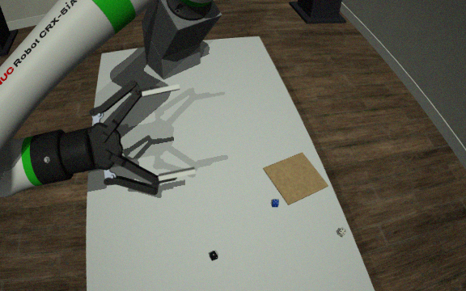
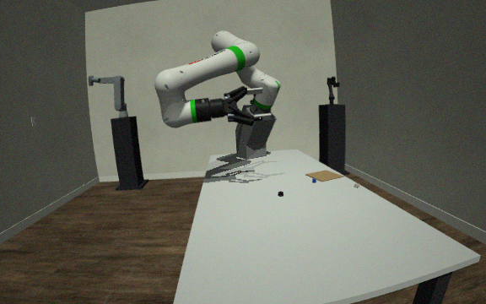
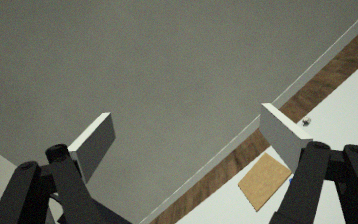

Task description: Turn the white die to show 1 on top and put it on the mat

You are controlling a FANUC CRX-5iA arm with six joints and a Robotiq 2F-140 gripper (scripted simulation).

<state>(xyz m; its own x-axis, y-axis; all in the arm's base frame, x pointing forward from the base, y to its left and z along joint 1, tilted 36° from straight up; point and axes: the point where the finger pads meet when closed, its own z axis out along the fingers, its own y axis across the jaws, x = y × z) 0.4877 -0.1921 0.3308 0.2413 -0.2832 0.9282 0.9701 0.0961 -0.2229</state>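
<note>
The black die is 9 cm ahead of my hand, 3 cm to the left of it and 36 cm below it. Also, from my hand: white die 11 cm ahead, 38 cm to the left, 36 cm below; then blue die 2 cm behind, 23 cm to the left, 36 cm below; then brown mat 10 cm behind, 32 cm to the left, 36 cm below.
</note>
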